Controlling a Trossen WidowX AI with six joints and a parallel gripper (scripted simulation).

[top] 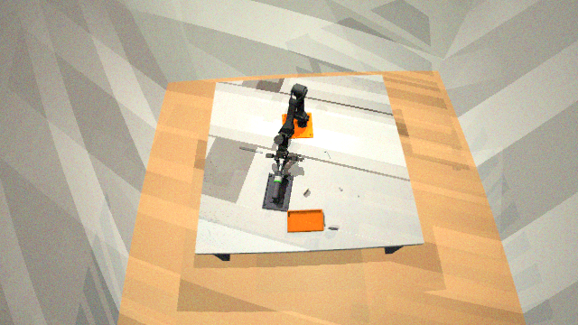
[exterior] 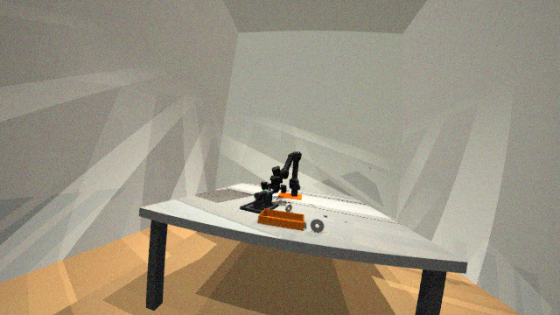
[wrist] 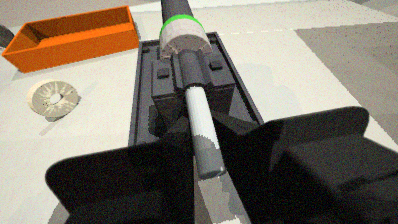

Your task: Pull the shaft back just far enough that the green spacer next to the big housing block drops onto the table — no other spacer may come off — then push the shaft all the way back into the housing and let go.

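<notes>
The grey spacer lies 50 mm ahead of my gripper tip, 10 mm to the right of it and 20 mm above it. The rest, counted from my gripper tip: grey shaft 30 mm ahead, 10 mm to the right, 20 mm above; green spacer 80 mm ahead, 20 mm to the right, 20 mm above; baseplate 110 mm ahead, 20 mm to the right, 10 mm below.
</notes>
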